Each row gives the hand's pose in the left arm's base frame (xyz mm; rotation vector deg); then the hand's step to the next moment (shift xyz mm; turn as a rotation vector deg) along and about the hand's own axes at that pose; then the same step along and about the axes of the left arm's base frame.
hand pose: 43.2 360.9 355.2 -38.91 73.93 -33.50
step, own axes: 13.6 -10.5 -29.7 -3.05 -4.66 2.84
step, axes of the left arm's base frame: -26.8 -20.7 -5.3 2.14 -0.57 5.85
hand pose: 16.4 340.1 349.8 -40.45 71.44 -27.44
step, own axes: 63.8 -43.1 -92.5 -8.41 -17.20 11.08
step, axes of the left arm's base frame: -70.2 -93.9 -27.3 9.23 -3.89 19.72
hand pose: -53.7 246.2 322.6 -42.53 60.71 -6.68
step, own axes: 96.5 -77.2 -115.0 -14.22 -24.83 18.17
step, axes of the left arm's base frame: -26.1 -156.7 -57.1 14.06 -3.65 30.62
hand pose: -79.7 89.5 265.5 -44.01 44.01 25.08
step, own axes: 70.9 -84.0 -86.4 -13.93 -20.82 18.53
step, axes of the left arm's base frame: 58.0 -114.1 -56.3 11.98 -0.74 28.75
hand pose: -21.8 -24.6 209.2 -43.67 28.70 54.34
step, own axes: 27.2 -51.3 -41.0 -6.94 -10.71 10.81
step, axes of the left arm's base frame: 55.6 -35.4 -26.6 6.35 0.72 15.46
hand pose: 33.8 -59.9 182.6 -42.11 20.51 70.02
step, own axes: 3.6 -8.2 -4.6 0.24 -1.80 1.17
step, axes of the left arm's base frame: 9.5 -1.8 -3.0 1.61 0.69 1.26
